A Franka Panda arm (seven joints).
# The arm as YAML. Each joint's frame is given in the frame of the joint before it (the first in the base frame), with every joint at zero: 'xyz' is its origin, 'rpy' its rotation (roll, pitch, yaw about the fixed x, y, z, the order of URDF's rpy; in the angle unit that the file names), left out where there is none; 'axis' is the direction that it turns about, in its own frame. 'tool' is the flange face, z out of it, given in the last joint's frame.
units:
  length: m
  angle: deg
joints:
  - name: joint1
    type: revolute
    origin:
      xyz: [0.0, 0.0, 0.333]
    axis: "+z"
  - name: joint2
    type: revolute
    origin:
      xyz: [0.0, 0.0, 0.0]
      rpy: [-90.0, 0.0, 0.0]
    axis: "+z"
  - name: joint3
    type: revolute
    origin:
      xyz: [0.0, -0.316, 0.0]
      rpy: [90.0, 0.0, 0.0]
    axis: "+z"
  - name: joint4
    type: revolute
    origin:
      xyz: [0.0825, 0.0, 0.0]
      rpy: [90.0, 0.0, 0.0]
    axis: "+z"
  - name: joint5
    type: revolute
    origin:
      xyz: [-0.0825, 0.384, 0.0]
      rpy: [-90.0, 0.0, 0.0]
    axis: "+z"
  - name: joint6
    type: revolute
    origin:
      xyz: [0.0, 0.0, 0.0]
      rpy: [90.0, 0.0, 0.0]
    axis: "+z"
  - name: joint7
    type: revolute
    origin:
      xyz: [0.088, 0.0, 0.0]
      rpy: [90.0, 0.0, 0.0]
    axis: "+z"
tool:
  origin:
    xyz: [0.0, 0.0, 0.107]
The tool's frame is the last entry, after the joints.
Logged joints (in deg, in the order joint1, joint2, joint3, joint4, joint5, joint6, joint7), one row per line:
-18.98, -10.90, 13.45, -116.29, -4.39, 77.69, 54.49
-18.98, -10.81, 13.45, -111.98, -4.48, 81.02, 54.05
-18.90, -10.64, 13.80, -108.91, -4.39, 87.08, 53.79
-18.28, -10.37, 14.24, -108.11, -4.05, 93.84, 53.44
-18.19, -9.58, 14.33, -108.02, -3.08, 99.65, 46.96
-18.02, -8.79, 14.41, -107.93, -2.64, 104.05, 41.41
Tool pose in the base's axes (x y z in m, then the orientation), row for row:
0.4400, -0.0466, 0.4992, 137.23, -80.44, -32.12
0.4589, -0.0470, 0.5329, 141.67, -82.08, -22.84
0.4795, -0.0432, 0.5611, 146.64, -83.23, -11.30
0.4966, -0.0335, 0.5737, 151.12, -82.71, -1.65
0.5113, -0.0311, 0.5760, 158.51, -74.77, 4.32
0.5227, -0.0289, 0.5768, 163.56, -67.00, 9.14
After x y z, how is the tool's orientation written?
As a rotation vector, in degrees.
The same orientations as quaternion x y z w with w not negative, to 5 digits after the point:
0.83555, -0.48977, -0.19557, 0.15403
0.84994, -0.49243, -0.13703, 0.12780
0.86373, -0.49024, -0.06656, 0.09592
0.87518, -0.47900, -0.00956, 0.06731
0.90340, -0.42614, 0.02462, 0.04089
0.92382, -0.37843, 0.05162, 0.02629

